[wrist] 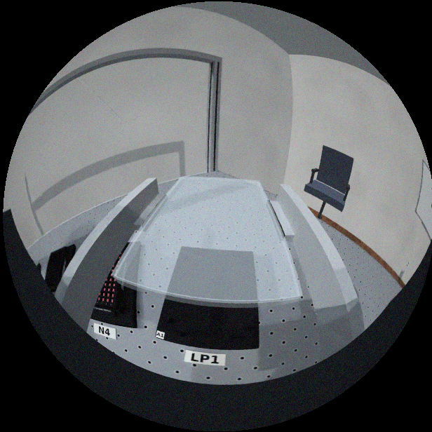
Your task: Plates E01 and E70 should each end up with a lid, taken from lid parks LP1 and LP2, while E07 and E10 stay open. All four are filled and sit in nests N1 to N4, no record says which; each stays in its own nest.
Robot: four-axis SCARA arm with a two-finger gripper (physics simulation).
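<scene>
Visible: my gripper (216,189). Clear lid (214,241). Lid park LP1 (211,327). Nest N4 (127,318).
</scene>
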